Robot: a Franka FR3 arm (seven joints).
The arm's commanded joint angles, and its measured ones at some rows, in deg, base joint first. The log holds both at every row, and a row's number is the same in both.
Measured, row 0: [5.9 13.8 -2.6 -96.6 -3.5 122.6 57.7]
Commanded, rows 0 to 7: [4.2 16.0 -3.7 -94.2 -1.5 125.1 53.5]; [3.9 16.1 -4.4 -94.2 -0.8 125.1 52.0]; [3.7 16.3 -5.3 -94.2 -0.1 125.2 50.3]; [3.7 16.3 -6.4 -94.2 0.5 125.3 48.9]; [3.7 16.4 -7.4 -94.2 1.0 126.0 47.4]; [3.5 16.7 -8.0 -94.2 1.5 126.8 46.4]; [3.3 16.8 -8.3 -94.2 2.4 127.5 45.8]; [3.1 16.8 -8.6 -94.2 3.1 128.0 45.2]
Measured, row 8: [4.3 15.4 -7.9 -95.6 0.3 125.8 49.0]
